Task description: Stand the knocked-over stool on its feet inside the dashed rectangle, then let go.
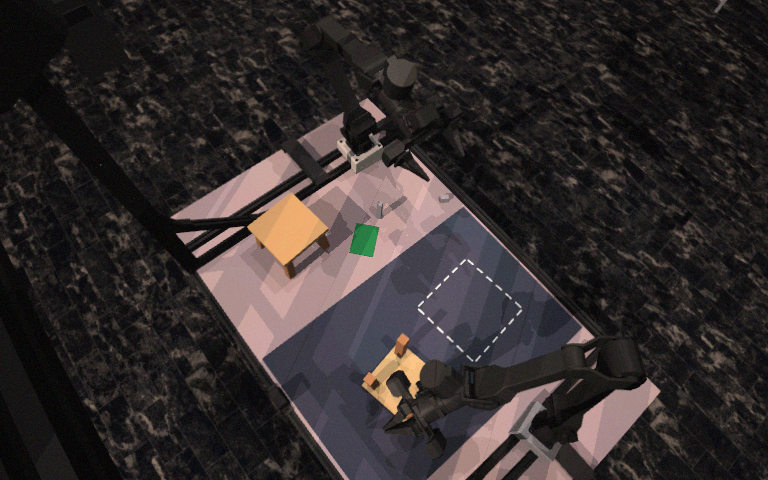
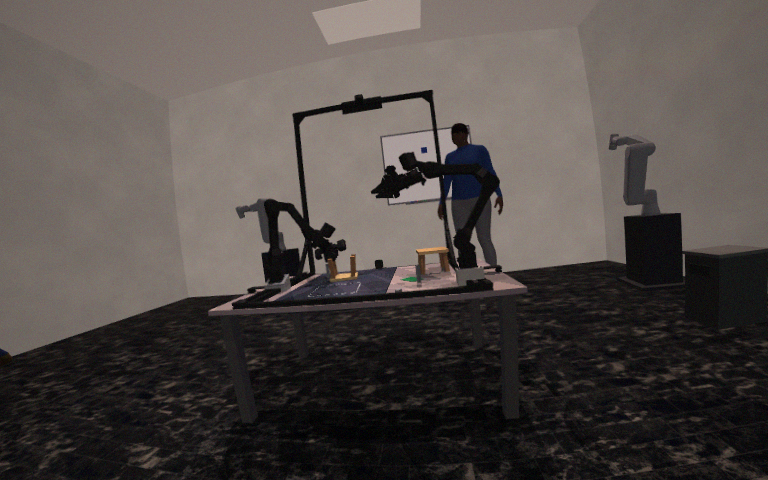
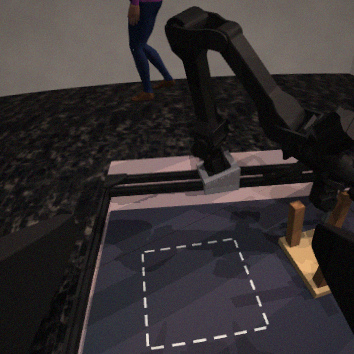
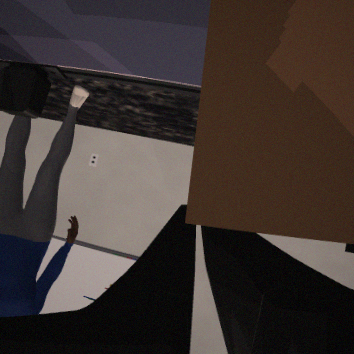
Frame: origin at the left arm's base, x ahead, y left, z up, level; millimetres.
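Seen in the pictures: left gripper, fingertip midpoint: (image 1: 446, 168) (image 2: 373, 195) (image 3: 197, 231); right gripper, fingertip midpoint: (image 1: 384, 430) (image 2: 337, 255); left arm's base, origin of the base link: (image 1: 359, 143) (image 2: 468, 267); right arm's base, origin of the base link: (image 1: 544, 430) (image 2: 276, 279) (image 3: 216, 165).
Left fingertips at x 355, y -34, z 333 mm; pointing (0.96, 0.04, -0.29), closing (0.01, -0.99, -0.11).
Pixels of each thing's top centre, then the offset from my left fingertips to it. Level surfaces: height alone.
- knocked-over stool, middle of its top: (image 3: 342, 217) (image 1: 406, 375) (image 2: 341, 256) dx +262, dy -272, dz -268 mm
- dark mat, its level: dz -387 mm
- brown stool leg, middle of its top: (image 4: 253, 236) (image 3: 346, 193) dx +328, dy -313, dz -268 mm
- green card, middle of its top: (image 1: 364, 239) dx -111, dy -122, dz -390 mm
- small grey post, middle of its top: (image 1: 380, 203) dx -147, dy -44, dz -314 mm
- small grey piece, middle of its top: (image 1: 444, 196) dx -82, dy +146, dz -371 mm
The knocked-over stool (image 1: 389, 373) (image 2: 344, 275) (image 3: 303, 254) lies upside down on its pale seat on the dark mat (image 1: 334, 329), legs pointing up, outside and left of the dashed rectangle (image 1: 441, 283) (image 3: 191, 244). My right gripper (image 1: 408, 423) (image 2: 334, 251) (image 4: 196, 215) is low at the stool's near corner, shut, with only a thin gap between the fingers and nothing in it. A brown stool leg (image 4: 274, 123) stands just past the fingertips. My left gripper (image 1: 441, 159) (image 2: 377, 190) is open and empty, high above the far end of the table.
A second, upright wooden stool (image 1: 287, 229) (image 2: 432, 251) stands on the pale part of the table. A green card (image 1: 364, 240), a small grey post (image 1: 379, 209) and a small grey piece (image 1: 444, 196) lie nearby. A person (image 2: 470, 190) stands behind the table.
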